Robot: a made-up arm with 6 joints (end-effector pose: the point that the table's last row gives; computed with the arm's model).
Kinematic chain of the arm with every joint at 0, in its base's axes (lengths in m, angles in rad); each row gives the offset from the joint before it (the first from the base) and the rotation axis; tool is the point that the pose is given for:
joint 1: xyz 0 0 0.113 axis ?
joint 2: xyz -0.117 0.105 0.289 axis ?
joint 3: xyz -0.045 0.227 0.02 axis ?
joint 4: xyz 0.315 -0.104 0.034 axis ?
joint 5: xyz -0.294 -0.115 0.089 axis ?
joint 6: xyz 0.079 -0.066 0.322 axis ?
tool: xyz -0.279 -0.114 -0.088
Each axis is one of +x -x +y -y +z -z.
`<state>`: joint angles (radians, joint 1 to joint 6).
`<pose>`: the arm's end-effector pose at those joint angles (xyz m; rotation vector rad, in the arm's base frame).
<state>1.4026 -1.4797 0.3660 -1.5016 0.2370 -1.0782</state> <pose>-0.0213 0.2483 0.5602 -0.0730 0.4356 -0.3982</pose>
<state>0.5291 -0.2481 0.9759 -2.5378 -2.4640 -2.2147</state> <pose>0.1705 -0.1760 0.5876 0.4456 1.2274 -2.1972</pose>
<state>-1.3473 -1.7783 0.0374 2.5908 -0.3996 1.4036</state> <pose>-0.2076 0.1637 0.8412 -1.0039 0.5807 0.2671</pose>
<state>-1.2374 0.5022 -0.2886 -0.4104 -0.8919 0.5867</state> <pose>-0.5219 -0.0678 -0.0044 0.4526 -1.2117 0.2009</pose>
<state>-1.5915 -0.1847 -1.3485 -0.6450 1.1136 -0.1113</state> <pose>-0.3395 0.0081 -0.0223 -1.1364 -2.6403 0.3549</pose>
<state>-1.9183 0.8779 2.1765 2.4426 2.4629 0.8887</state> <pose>-0.4799 0.3514 -0.7071 -0.0874 -0.9269 -1.1199</pose>
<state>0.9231 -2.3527 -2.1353 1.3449 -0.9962 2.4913</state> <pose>0.5053 -0.7122 0.8195 0.4169 1.5899 -0.8454</pose>
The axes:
joint 1: +y
joint 2: -x
joint 3: -z
joint 4: +y
joint 5: -x
joint 6: -z

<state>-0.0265 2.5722 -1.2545 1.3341 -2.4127 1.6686</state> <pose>0.4525 0.0060 -0.0788 0.5222 1.1421 2.6706</pose>
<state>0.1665 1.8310 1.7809 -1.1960 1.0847 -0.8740</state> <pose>-0.3097 -0.0744 -0.0499 2.3311 0.8255 1.5195</pose>
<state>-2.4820 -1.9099 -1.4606 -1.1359 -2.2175 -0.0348</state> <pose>-0.6815 0.3921 -0.5048 1.0906 -1.1790 -1.3390</pose>
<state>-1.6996 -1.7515 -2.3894 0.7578 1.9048 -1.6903</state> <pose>-0.6185 -0.3118 -0.5653 2.2105 1.2375 1.7007</pose>
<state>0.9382 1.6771 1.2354 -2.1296 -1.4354 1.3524</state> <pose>0.1192 -0.3085 0.7922 -0.1337 -0.4005 0.8741</pose>
